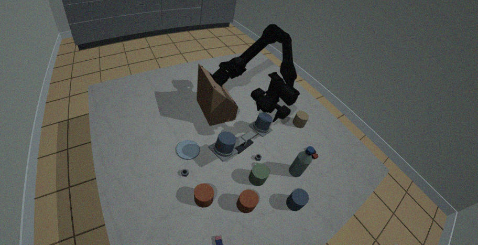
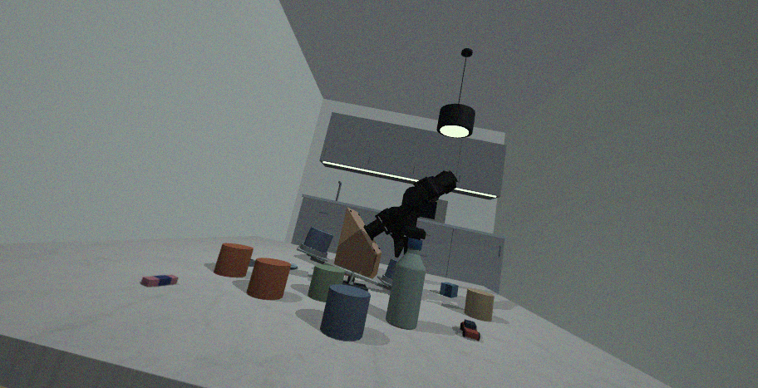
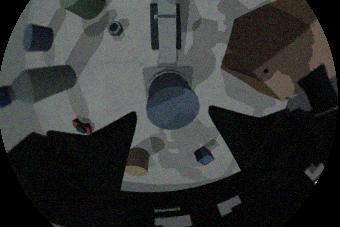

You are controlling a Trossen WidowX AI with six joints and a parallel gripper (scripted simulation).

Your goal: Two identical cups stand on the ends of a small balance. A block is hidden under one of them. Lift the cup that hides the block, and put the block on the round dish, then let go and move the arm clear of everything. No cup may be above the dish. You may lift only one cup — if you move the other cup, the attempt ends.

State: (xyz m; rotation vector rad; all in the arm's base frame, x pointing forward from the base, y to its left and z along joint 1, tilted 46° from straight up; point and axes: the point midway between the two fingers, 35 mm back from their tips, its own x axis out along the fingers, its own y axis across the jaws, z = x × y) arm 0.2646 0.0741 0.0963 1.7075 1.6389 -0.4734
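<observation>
Now: gripper tip 60 mm above the grey-blue block. From my gripper tip the other things lie so: small balance 130 mm to the right, 80 mm below, 30 mm ahead; green cylinder 190 mm ahead, 170 mm to the right, 60 mm below; tan cylinder 220 mm to the left, 60 mm below, 50 mm ahead.
</observation>
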